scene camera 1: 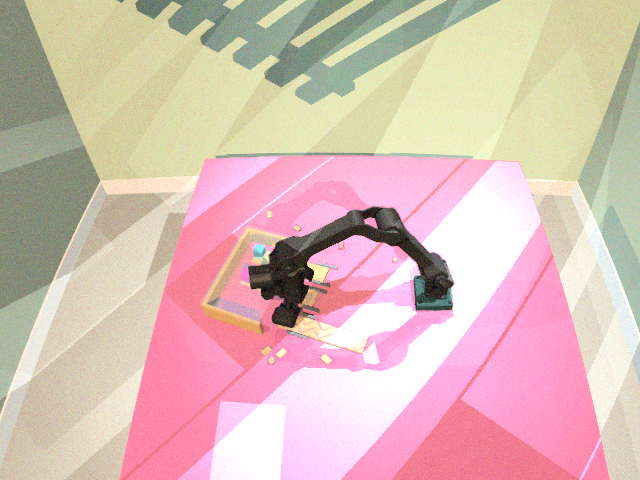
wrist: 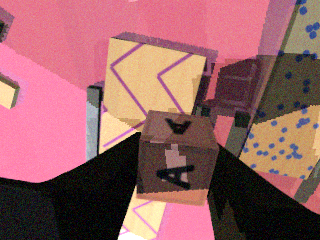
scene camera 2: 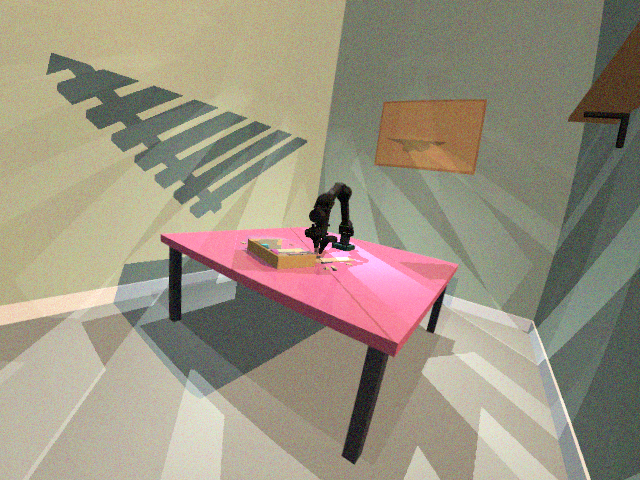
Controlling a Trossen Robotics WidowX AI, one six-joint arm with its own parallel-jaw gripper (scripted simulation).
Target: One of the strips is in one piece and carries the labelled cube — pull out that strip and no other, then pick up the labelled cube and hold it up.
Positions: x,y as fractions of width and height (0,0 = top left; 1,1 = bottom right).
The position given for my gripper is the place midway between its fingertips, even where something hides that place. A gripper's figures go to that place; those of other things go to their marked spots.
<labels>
My gripper (wrist: 0.55,0.60): 0.11 m from the lens. A labelled cube (wrist: 0.55,0.64): 0.08 m from the lens.
</labels>
